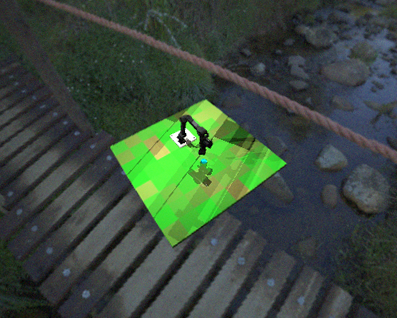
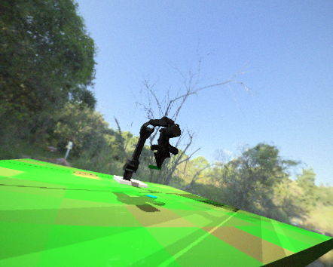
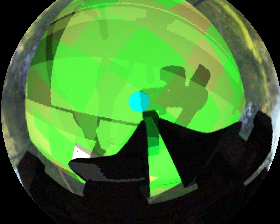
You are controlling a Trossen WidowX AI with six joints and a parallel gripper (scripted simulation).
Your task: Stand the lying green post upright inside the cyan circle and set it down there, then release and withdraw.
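The cyan circle is 140 mm below my gripper tip and 10 mm behind it. Also, from my gripper tip: green post 20 mm behind, 10 mm to the right.
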